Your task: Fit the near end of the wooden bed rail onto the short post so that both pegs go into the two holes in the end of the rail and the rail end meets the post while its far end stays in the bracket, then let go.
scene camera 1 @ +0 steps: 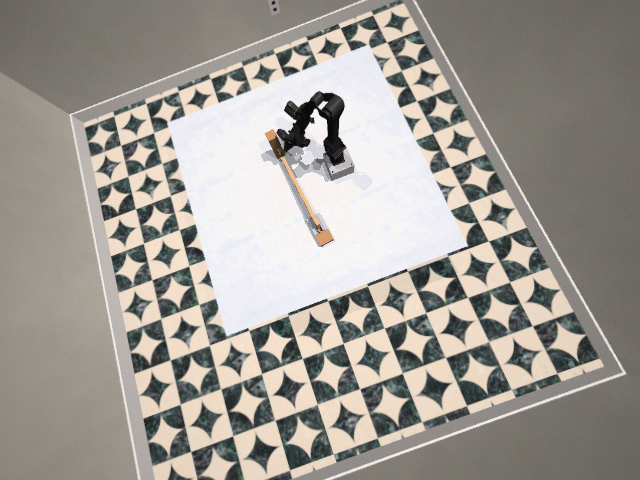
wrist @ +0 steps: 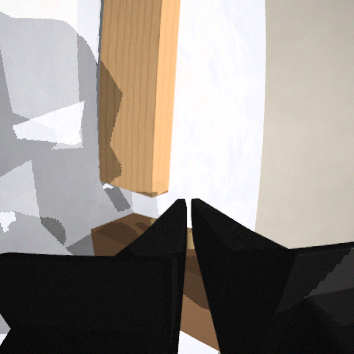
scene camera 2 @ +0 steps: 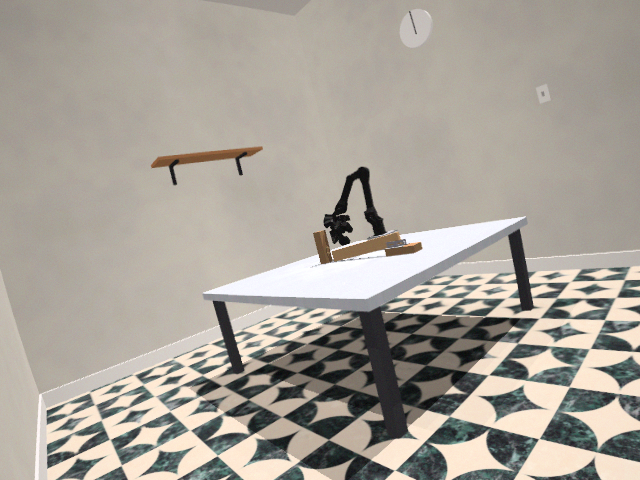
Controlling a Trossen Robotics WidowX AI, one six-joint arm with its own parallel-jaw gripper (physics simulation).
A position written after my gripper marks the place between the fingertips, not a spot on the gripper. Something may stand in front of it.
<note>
My gripper (wrist: 187, 206) is shut and holds nothing. Also in view: a wooden bed rail (scene camera 2: 376, 244). Further things: a short post (wrist: 196, 321).
The wooden bed rail also shows in the wrist view (wrist: 138, 52).
</note>
